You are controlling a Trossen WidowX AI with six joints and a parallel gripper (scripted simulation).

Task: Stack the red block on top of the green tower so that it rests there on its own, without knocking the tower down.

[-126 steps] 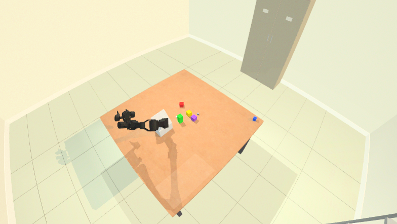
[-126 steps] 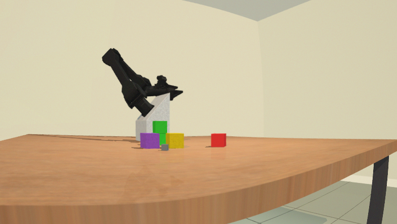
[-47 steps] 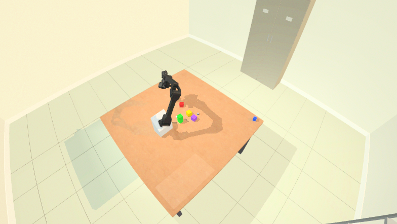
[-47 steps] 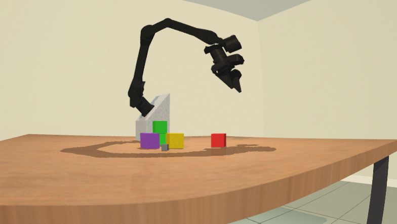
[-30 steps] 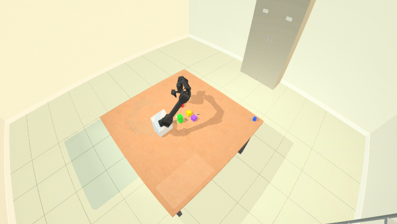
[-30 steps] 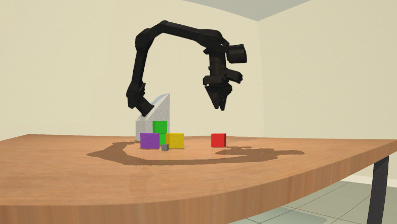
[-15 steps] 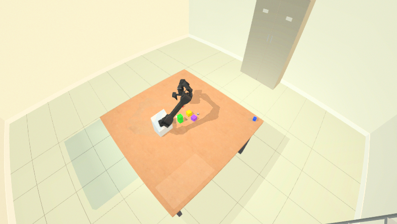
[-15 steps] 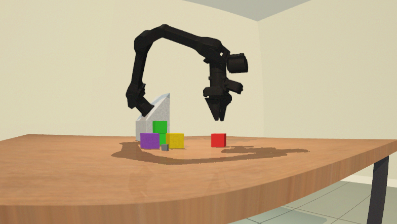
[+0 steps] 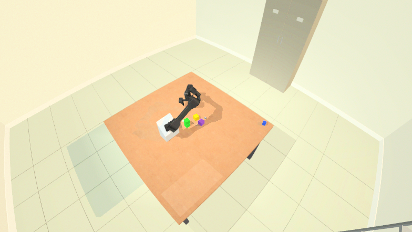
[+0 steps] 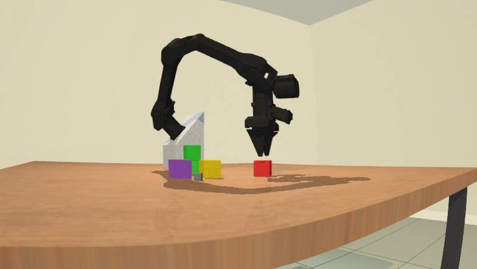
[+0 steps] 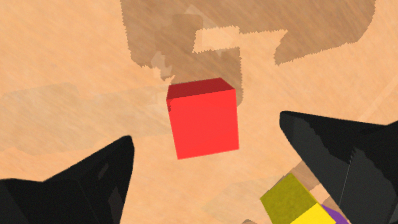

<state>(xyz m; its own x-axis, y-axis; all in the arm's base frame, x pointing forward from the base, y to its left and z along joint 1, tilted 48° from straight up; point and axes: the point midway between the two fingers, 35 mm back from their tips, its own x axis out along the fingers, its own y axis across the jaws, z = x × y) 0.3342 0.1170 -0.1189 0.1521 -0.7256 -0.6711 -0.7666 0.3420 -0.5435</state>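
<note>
Right now my gripper tip is 30 mm above the red block. From my gripper tip the other things lie so: small grey cube: 210 mm to the right, 70 mm ahead, 50 mm below; then yellow block: 150 mm to the right, 30 mm below, 10 mm behind; then green block: 170 mm to the right, 130 mm behind, 10 mm above.
</note>
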